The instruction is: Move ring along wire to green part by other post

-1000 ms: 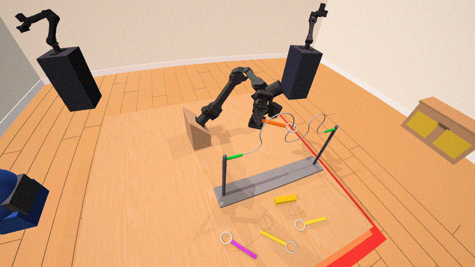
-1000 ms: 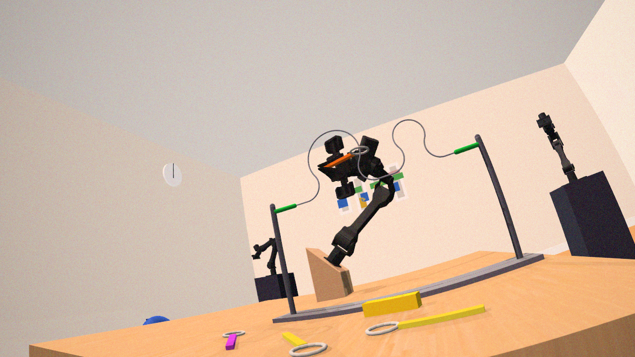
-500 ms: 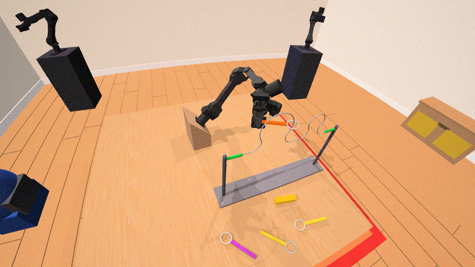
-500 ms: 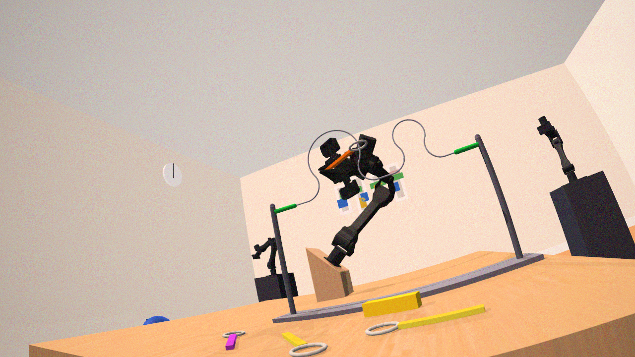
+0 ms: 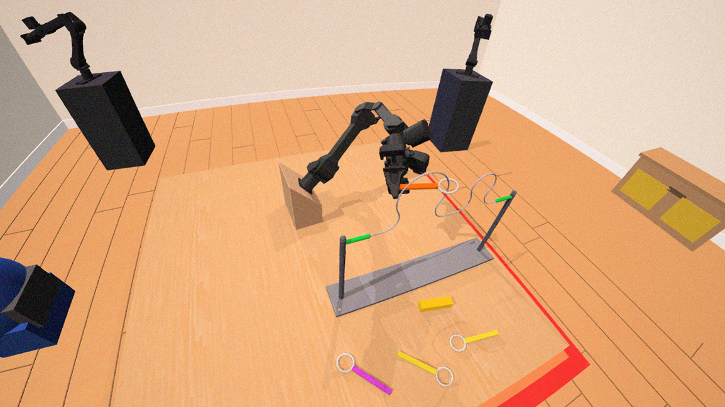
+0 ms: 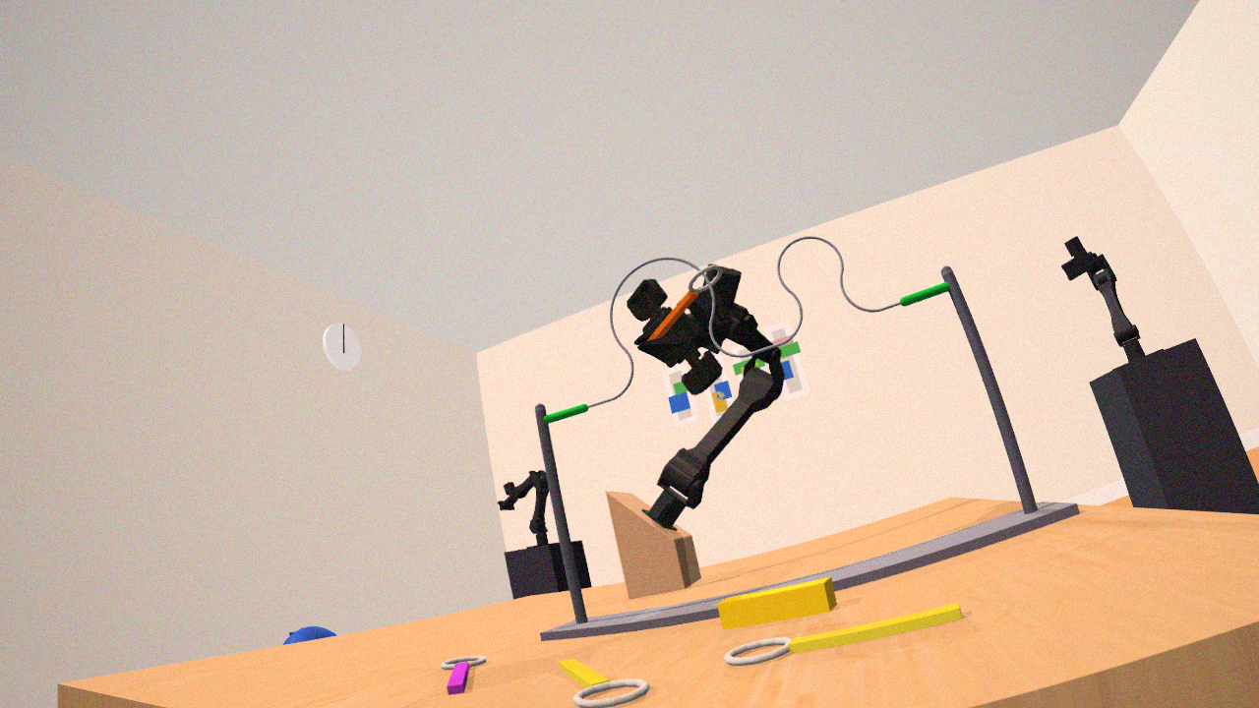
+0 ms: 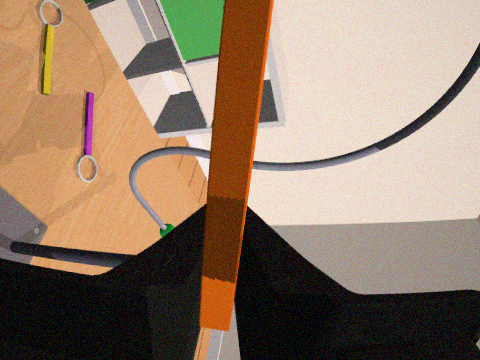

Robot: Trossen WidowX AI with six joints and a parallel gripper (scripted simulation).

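Now: gripper tip 9 cm to the right of the orange-handled ring, 3 cm below it and 1 cm short of it. Round my gripper tip: yellow block (36 cm below, 15 cm to the left, 15 cm ahead); magenta-handled ring (37 cm below, 28 cm ahead, 15 cm to the right); yellow-handled ring (37 cm below, 29 cm ahead, 21 cm to the left).
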